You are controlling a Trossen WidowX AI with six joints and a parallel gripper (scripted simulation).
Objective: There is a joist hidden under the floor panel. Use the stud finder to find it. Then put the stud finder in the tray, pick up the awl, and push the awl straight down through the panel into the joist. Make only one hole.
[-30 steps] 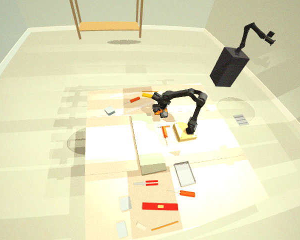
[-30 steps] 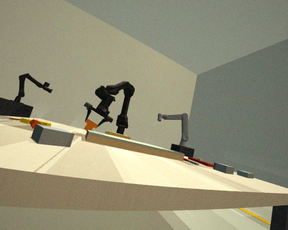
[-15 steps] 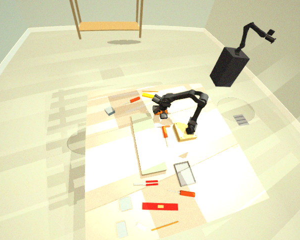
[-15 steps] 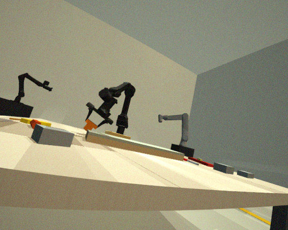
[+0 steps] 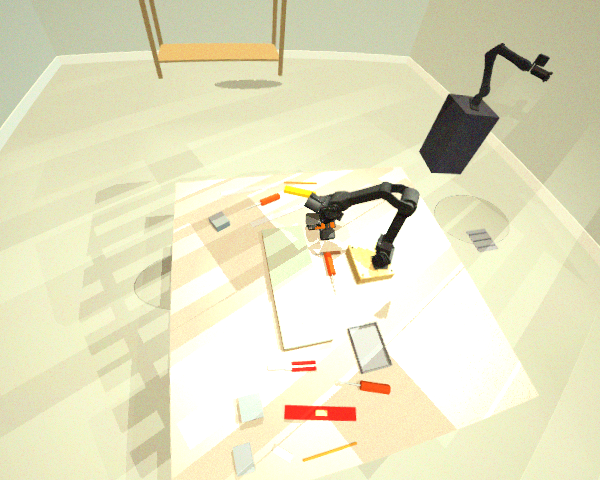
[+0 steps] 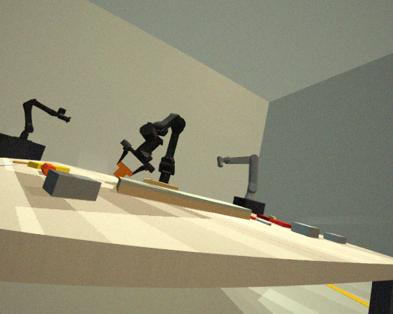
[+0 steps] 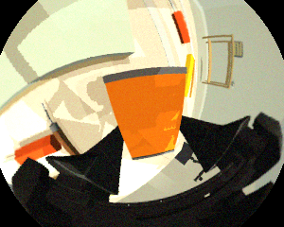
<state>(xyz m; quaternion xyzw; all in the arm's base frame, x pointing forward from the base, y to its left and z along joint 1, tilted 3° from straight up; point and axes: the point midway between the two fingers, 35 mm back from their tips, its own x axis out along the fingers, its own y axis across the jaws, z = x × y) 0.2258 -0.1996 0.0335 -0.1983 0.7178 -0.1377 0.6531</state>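
Right now my gripper tip is 20 mm short of the orange stud finder, 10 mm to the left of it and 20 mm above it. Round my gripper tip: yellow bar (70 mm ahead, 240 mm to the right, 60 mm below); then grey tray (110 mm behind, 550 mm to the left, 50 mm below); then red level (100 mm ahead, 740 mm to the left, 50 mm below).
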